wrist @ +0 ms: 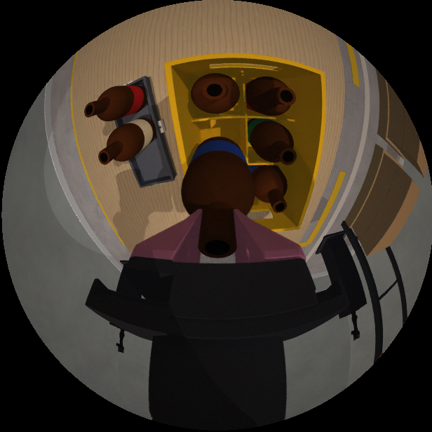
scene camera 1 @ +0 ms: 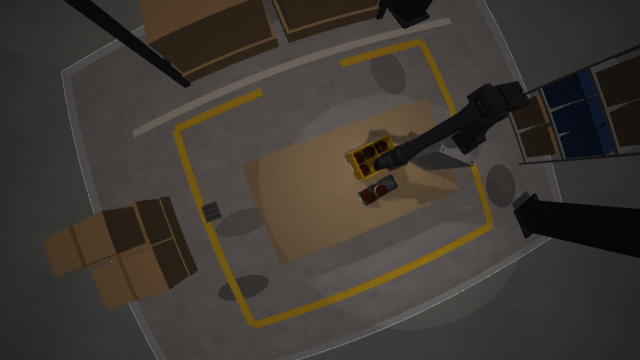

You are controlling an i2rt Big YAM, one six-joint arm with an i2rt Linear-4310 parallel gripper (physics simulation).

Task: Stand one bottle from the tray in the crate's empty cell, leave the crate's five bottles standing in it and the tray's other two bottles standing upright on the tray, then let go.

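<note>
My gripper is shut on the neck of a brown bottle with a blue band, held upright over the yellow crate. The bottle's base overlaps the crate's left column in the wrist view; its height is unclear. The empty cell shows partly beyond it. Four crate bottles show standing; the held bottle hides the near-left cell. On the grey tray stand a red-banded bottle and a cream-banded bottle.
The crate and tray stand close together on a tan mat, with a narrow gap between them. Crate walls and dividers surround the empty cell. Cardboard boxes, a shelf rack with blue bins and dark posts stand outside the mat.
</note>
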